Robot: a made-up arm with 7 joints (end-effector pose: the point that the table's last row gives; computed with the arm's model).
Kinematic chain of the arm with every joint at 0, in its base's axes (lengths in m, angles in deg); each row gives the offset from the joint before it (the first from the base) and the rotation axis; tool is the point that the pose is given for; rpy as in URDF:
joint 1: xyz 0.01 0 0.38 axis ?
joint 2: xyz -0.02 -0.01 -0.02 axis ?
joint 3: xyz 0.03 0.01 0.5 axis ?
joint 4: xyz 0.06 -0.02 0 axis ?
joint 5: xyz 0.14 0 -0.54 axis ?
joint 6: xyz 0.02 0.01 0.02 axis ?
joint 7: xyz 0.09 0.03 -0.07 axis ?
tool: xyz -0.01 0.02 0 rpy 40.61 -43.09 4.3
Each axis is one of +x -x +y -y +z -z.
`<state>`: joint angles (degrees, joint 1 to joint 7).
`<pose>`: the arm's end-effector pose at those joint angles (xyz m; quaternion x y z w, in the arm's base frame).
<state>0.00 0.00 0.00 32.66 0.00 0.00 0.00</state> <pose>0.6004 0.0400 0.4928 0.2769 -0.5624 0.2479 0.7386</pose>
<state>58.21 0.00 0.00 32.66 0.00 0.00 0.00</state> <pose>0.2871 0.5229 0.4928 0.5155 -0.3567 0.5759 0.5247</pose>
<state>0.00 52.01 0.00 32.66 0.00 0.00 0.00</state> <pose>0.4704 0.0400 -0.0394 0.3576 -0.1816 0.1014 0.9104</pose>
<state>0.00 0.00 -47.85 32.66 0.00 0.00 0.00</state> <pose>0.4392 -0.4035 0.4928 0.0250 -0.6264 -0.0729 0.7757</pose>
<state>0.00 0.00 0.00 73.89 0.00 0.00 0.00</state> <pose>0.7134 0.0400 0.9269 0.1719 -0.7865 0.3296 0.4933</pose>
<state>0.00 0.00 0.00 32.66 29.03 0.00 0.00</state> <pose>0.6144 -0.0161 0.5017 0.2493 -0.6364 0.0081 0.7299</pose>
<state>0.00 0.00 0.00 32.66 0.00 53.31 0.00</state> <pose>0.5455 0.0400 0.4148 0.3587 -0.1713 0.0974 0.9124</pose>
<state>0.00 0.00 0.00 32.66 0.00 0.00 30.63</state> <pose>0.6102 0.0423 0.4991 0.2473 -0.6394 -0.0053 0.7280</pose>
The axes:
joint 1: +z
joint 2: +y
joint 3: +z
joint 4: -y
joint 5: -z
joint 6: +y
joint 7: -z

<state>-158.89 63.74 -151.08 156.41 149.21 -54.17 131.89</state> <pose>-0.6714 -0.2657 0.9737 0.3840 0.7533 -0.5065 0.1687</pose>
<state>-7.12 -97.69 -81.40 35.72 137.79 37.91 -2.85</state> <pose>-0.1617 -0.5369 0.3712 -0.5310 0.1962 0.4707 0.6768</pose>
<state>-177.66 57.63 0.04 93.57 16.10 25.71 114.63</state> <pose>-1.0039 -0.0359 0.1802 0.4513 -0.0430 0.4989 0.7387</pose>
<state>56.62 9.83 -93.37 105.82 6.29 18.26 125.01</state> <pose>0.5769 -0.2115 1.2546 -0.1450 0.8010 0.5743 0.0870</pose>
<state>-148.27 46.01 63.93 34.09 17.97 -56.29 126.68</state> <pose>-0.0619 -0.6175 0.3339 0.1635 0.4018 0.6390 0.6351</pose>
